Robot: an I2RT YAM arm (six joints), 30 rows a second.
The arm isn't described. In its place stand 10 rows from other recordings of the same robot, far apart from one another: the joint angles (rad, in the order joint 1, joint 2, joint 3, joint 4, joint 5, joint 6), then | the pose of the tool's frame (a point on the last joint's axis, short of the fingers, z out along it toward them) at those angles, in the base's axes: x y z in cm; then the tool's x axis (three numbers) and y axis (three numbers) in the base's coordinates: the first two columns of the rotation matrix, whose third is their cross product.
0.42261, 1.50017, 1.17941, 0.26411, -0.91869, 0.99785 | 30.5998 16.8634 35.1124 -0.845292 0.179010 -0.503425 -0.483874 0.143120 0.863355
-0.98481, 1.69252, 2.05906, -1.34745, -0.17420, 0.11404 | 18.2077 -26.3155 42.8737 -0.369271 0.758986 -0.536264 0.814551 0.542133 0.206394
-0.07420, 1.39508, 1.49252, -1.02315, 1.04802, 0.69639 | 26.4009 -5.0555 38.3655 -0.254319 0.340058 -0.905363 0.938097 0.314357 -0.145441
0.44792, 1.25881, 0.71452, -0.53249, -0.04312, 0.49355 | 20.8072 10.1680 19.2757 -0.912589 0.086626 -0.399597 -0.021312 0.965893 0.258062
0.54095, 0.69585, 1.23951, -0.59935, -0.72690, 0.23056 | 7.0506 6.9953 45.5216 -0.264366 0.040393 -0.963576 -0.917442 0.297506 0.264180
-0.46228, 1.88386, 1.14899, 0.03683, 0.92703, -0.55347 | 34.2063 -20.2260 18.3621 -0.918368 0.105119 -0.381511 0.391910 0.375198 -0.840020
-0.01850, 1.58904, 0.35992, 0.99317, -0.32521, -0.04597 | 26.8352 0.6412 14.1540 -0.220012 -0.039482 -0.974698 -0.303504 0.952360 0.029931
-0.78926, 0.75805, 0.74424, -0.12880, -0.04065, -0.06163 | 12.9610 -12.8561 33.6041 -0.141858 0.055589 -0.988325 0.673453 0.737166 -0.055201
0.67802, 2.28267, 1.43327, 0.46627, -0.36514, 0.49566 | 38.0495 32.2771 12.8952 -0.657443 0.040927 -0.752392 -0.603815 0.568707 0.558551
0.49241, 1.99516, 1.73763, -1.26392, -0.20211, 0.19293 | 33.7003 18.8908 24.0964 -0.954265 -0.298795 -0.009970 -0.294348 0.933182 0.206230
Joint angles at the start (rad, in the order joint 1, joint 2, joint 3, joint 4, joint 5, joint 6):
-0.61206 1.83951 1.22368 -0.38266 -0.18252 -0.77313
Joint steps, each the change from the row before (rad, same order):
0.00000 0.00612 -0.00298 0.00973 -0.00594 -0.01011
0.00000 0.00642 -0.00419 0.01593 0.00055 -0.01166
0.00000 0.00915 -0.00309 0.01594 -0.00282 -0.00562
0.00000 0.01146 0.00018 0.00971 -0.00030 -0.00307
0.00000 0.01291 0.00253 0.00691 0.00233 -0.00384
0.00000 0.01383 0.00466 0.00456 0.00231 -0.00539
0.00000 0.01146 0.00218 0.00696 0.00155 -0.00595
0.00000 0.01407 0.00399 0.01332 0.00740 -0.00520
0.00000 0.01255 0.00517 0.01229 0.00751 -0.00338
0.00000 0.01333 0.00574 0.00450 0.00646 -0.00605
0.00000 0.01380 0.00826 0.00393 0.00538 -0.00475
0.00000 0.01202 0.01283 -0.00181 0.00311 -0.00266
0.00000 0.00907 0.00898 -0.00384 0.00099 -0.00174
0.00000 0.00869 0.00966 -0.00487 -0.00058 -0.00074
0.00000 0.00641 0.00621 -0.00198 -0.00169 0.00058
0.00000 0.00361 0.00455 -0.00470 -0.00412 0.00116
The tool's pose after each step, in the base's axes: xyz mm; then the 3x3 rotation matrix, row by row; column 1 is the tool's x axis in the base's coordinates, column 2 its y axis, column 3 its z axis. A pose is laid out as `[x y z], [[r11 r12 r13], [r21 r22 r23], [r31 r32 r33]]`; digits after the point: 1 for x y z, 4 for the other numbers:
[318.5 -215.5 181.4], [[-0.8269 -0.1442 0.5435], [-0.2663 0.9517 -0.1526], [-0.4952 -0.2709 -0.8254]]
[319.4 -216.1 178.7], [[-0.8233 -0.1524 0.5468], [-0.2788 0.9476 -0.1556], [-0.4945 -0.2806 -0.8227]]
[320.7 -216.9 175.4], [[-0.8198 -0.1573 0.5506], [-0.2855 0.9458 -0.1549], [-0.4964 -0.2842 -0.8202]]
[322.0 -217.8 171.9], [[-0.8198 -0.1603 0.5497], [-0.2880 0.9452 -0.1539], [-0.4949 -0.2845 -0.8210]]
[323.5 -218.9 168.2], [[-0.8215 -0.1634 0.5463], [-0.2904 0.9444 -0.1543], [-0.4907 -0.2854 -0.8233]]
[325.1 -220.2 164.7], [[-0.8234 -0.1680 0.5421], [-0.2939 0.9433 -0.1541], [-0.4854 -0.2862 -0.8261]]
[326.4 -221.2 161.4], [[-0.8239 -0.1729 0.5397], [-0.2987 0.9418 -0.1543], [-0.4816 -0.2884 -0.8276]]
[328.5 -222.9 158.0], [[-0.8246 -0.1737 0.5383], [-0.3036 0.9389 -0.1622], [-0.4772 -0.2973 -0.8270]]
[330.6 -224.7 155.4], [[-0.8251 -0.1725 0.5380], [-0.3072 0.9361 -0.1710], [-0.4741 -0.3064 -0.8254]]
[332.2 -226.1 152.2], [[-0.8278 -0.1760 0.5327], [-0.3112 0.9341 -0.1751], [-0.4668 -0.3108 -0.8280]]
[334.3 -227.8 149.5], [[-0.8297 -0.1784 0.5290], [-0.3145 0.9322 -0.1790], [-0.4612 -0.3149 -0.8296]]
[336.6 -229.6 148.4], [[-0.8308 -0.1798 0.5267], [-0.3163 0.9312 -0.1812], [-0.4579 -0.3171 -0.8305]]
[338.1 -230.6 147.2], [[-0.8324 -0.1819 0.5236], [-0.3168 0.9312 -0.1801], [-0.4548 -0.3158 -0.8327]]
[339.6 -231.7 146.2], [[-0.8334 -0.1837 0.5212], [-0.3165 0.9318 -0.1778], [-0.4530 -0.3131 -0.8347]]
[340.7 -232.4 145.4], [[-0.8337 -0.1844 0.5205], [-0.3157 0.9325 -0.1753], [-0.4531 -0.3104 -0.8357]]
[341.3 -232.6 145.0], [[-0.8337 -0.1858 0.5200], [-0.3141 0.9341 -0.1699], [-0.4542 -0.3050 -0.8371]]

